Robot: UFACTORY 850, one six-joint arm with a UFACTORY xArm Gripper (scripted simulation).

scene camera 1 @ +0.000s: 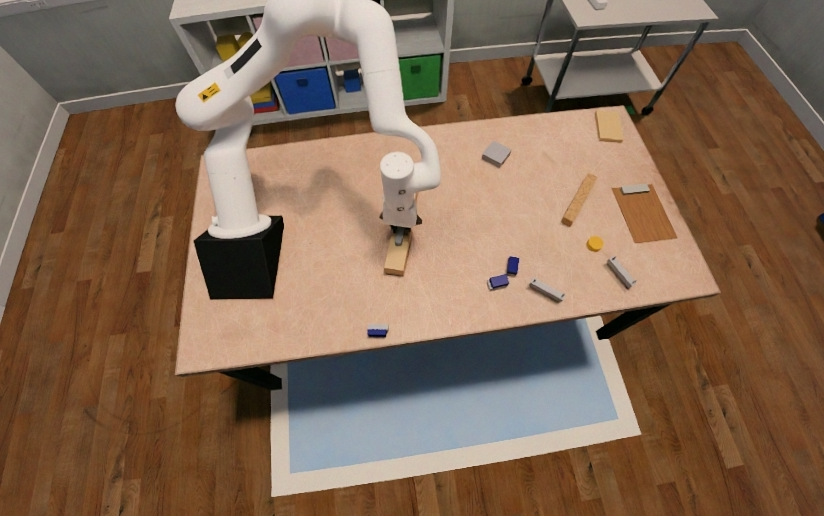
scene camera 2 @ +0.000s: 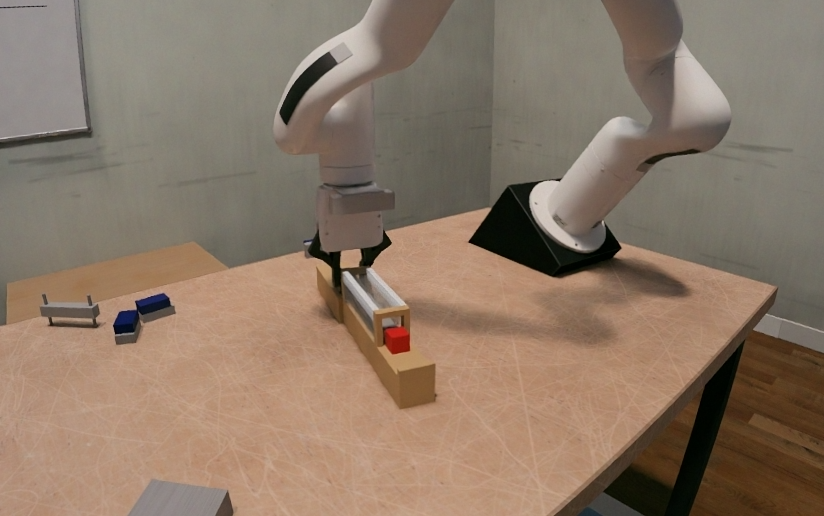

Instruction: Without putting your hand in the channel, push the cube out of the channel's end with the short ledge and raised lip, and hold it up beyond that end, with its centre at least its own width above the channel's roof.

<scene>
I see my gripper and a brown board.
My gripper also shows in scene camera 1.
</scene>
